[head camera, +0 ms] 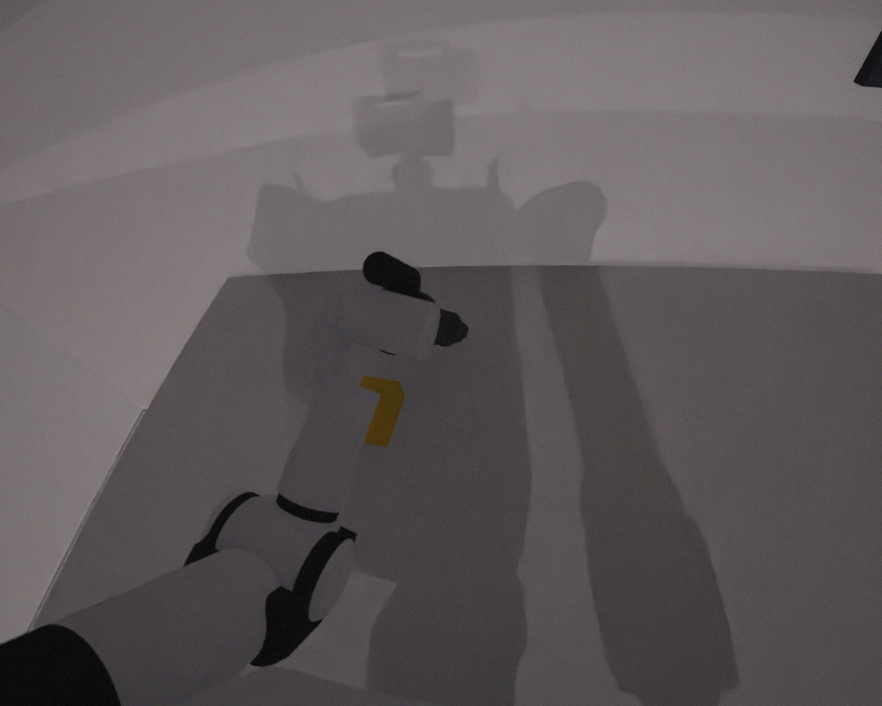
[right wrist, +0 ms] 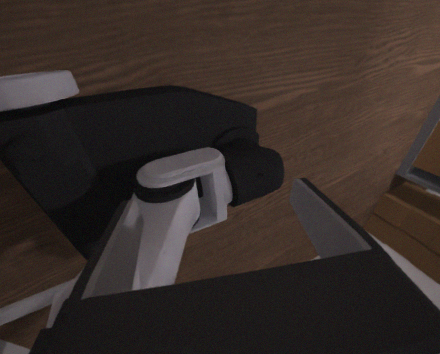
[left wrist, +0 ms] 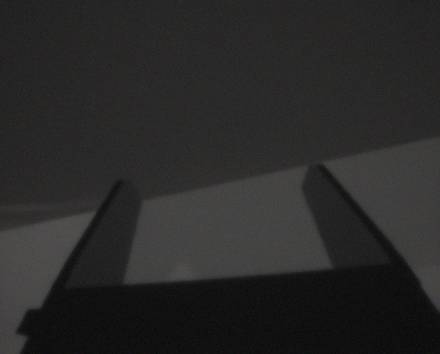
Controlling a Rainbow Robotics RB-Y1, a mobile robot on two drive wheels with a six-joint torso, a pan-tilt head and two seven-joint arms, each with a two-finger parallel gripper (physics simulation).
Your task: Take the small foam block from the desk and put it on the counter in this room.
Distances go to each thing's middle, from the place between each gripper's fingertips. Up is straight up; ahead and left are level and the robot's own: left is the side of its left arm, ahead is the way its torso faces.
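My left hand is 7 cm to the right of the yellow foam block (head camera: 384,419), 1 cm below it and 19 cm past it.
My right gripper, which I can see, is 400 mm below the yellow foam block, 600 mm short of it and 430 mm to the right of it.
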